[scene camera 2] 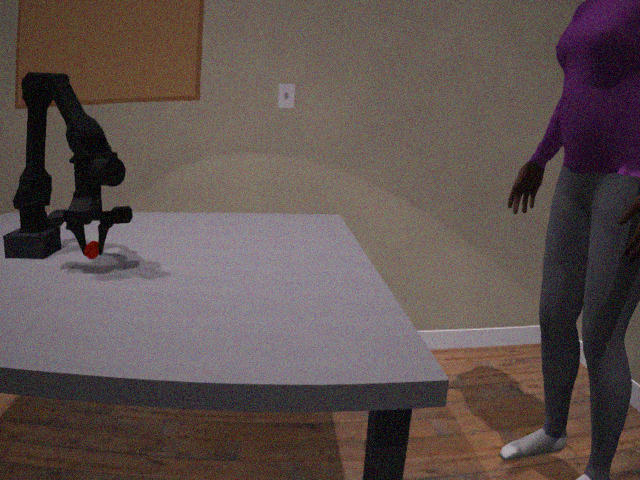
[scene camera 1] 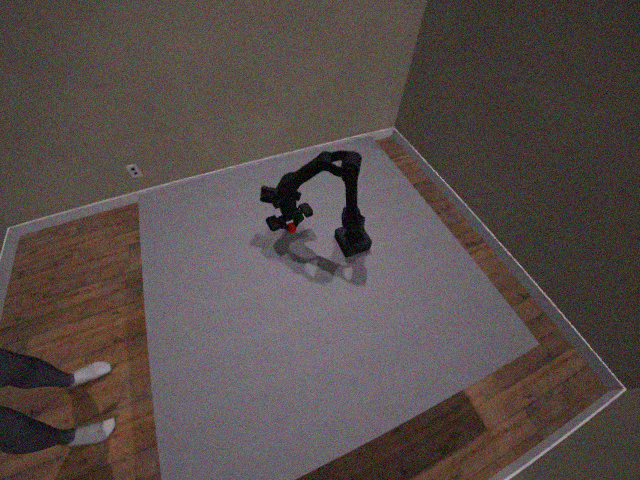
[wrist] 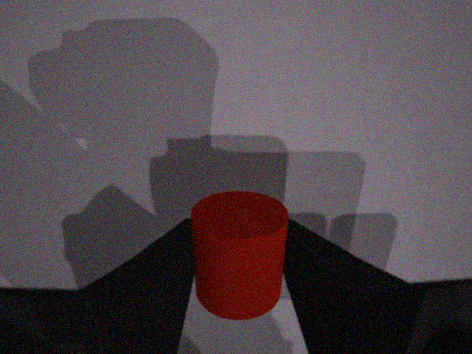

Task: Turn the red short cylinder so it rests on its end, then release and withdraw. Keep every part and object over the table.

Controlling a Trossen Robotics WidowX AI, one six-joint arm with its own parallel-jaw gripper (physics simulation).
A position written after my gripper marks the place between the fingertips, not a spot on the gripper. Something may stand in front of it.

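You'd find my gripper (scene camera 2: 93, 255) here, and that's my gripper (scene camera 1: 290, 229) as well, and again the gripper (wrist: 237, 228). There's also a red short cylinder (wrist: 239, 238) that I can see.
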